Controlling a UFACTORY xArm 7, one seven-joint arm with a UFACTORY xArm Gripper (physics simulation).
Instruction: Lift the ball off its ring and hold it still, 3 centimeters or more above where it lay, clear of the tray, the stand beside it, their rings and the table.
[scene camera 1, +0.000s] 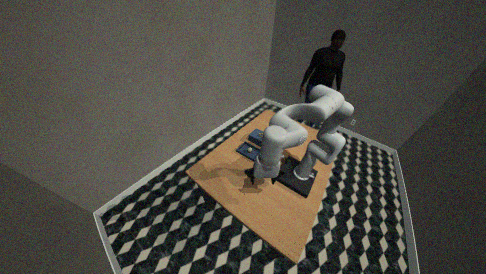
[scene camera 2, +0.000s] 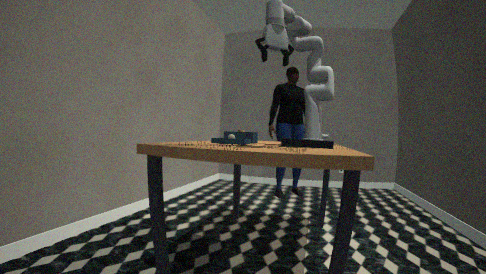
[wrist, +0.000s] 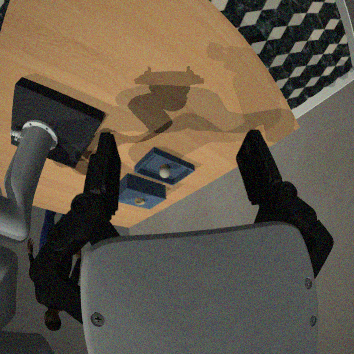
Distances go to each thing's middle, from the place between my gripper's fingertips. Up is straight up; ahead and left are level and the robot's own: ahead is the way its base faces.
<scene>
I see my gripper 240 mm short of the blue tray (wrist: 149, 165), 410 mm to the left of it and 320 mm above it. The rest, counted from my hand: blue stand (wrist: 134, 190) 220 mm ahead, 590 mm to the right, 290 mm below.
</scene>
